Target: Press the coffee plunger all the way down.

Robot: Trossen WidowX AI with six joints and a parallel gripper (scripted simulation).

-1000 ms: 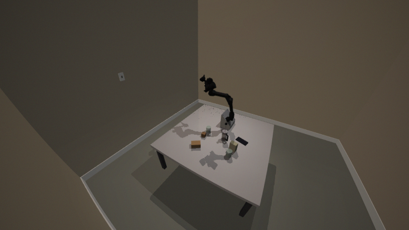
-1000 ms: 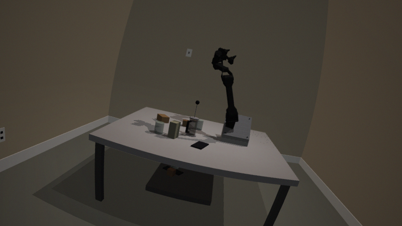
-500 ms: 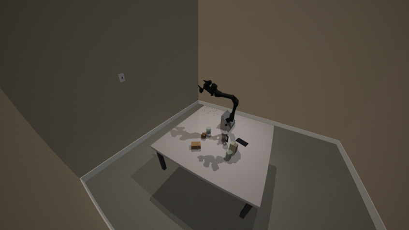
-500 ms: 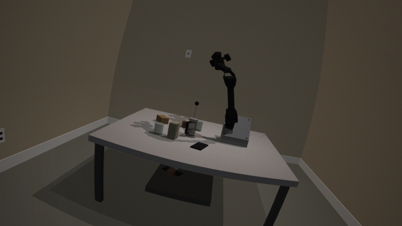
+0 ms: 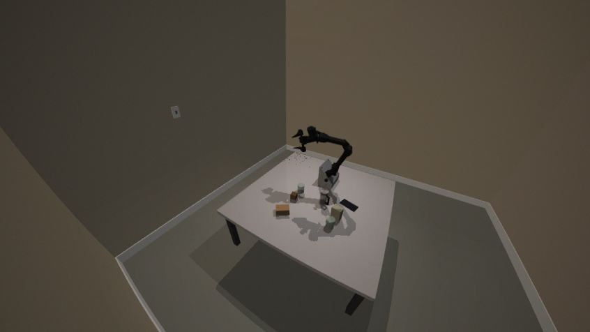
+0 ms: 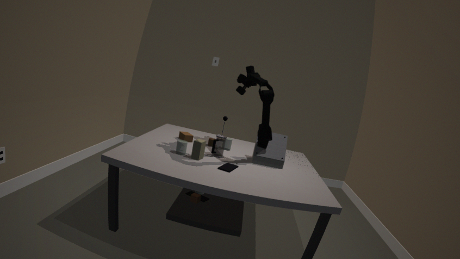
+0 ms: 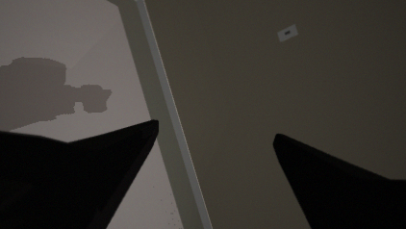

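Right now the coffee press is 37 cm to the left of my gripper tip, 35 cm below it and 1 cm ahead of it.
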